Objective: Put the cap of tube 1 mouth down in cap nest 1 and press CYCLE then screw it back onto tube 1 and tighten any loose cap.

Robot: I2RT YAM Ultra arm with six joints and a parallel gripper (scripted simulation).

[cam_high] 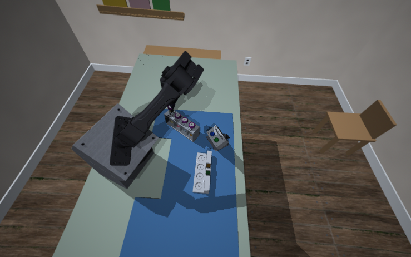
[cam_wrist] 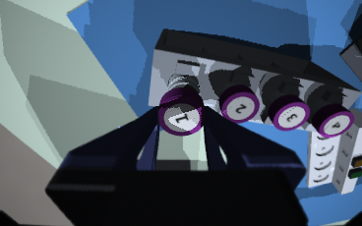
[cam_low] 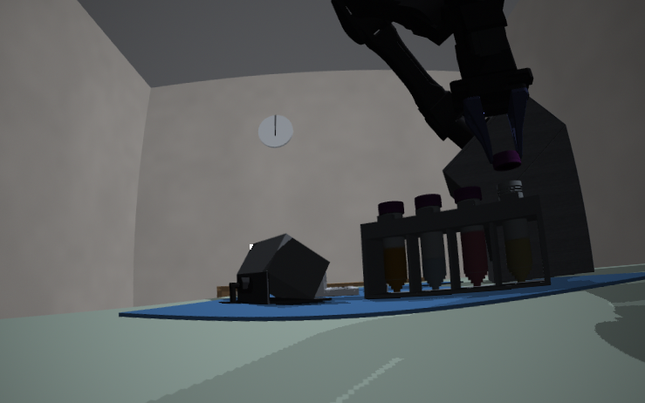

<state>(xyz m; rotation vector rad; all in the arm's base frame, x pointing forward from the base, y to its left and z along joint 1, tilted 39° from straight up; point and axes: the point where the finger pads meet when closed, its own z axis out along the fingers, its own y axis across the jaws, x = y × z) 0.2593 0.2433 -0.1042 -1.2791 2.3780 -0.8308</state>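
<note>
My gripper is now 40 mm above the threaded neck of tube 1. From my hand the other things lie so: green ready key 220 mm ahead, 220 mm to the right, 90 mm below; key desk 220 mm ahead, 200 mm to the right, 100 mm below; blue cycle key 210 mm ahead, 180 mm to the right, 90 mm below.
</note>
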